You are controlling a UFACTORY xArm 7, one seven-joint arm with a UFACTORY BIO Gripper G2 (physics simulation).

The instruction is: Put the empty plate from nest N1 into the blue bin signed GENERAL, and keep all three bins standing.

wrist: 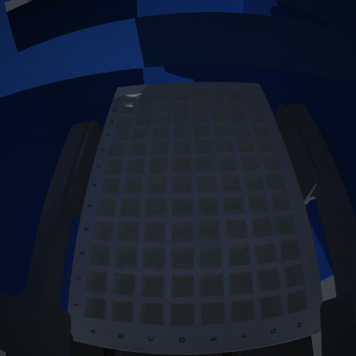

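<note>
The plate point(194, 200), a pale grid of square wells lettered A to H and numbered along its left edge, fills the middle of the wrist view and is dim in shadow. My gripper point(191, 155) is shut on the plate, with one dark finger along each long side. Blue walls of the bin point(80, 55) surround the far end and both sides of the plate, so the plate is within the bin's opening. The bin's sign and nest N1 do not show. The bin's floor under the plate is hidden.
Dark shadows cover much of the blue inner surfaces. A brighter blue strip and a pale patch show beyond the right finger at the lower right. A small pale corner shows at the top left. The other bins cannot be made out.
</note>
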